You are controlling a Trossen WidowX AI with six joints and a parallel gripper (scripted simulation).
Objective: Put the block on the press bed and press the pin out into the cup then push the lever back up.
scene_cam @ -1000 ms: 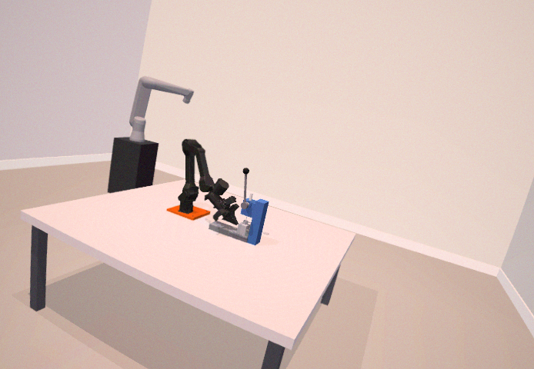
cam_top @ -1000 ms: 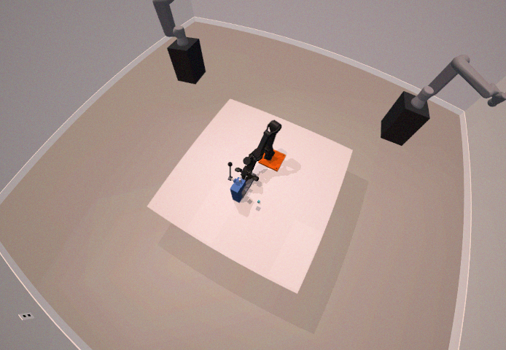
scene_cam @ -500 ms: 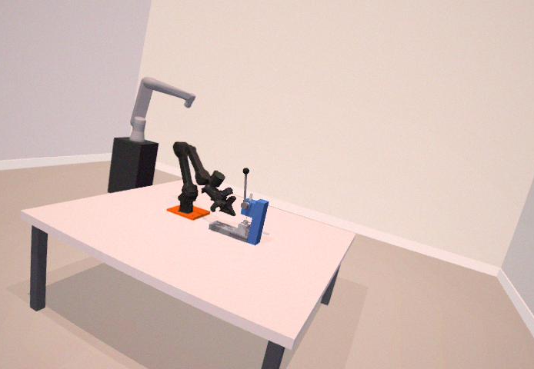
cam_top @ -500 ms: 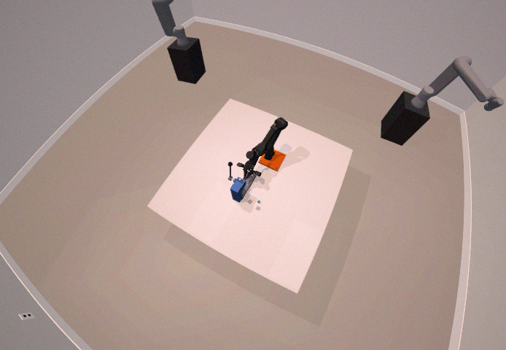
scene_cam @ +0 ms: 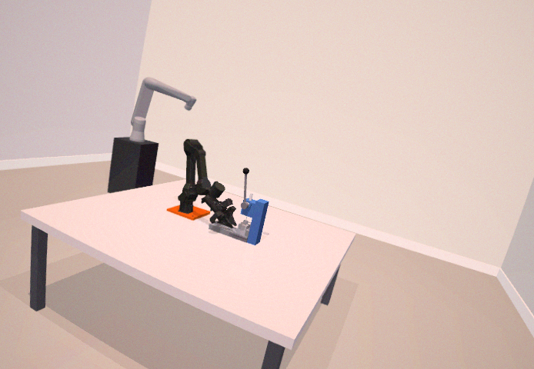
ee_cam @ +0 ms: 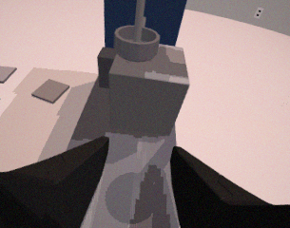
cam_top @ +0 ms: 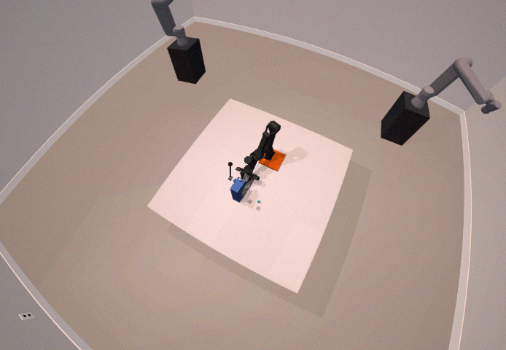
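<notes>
My gripper tip is now 50 mm short of the pale pin and 20 mm below it. From my gripper tip the other things lie so: lever 220 mm above, 60 mm to the right, 30 mm ahead.
</notes>
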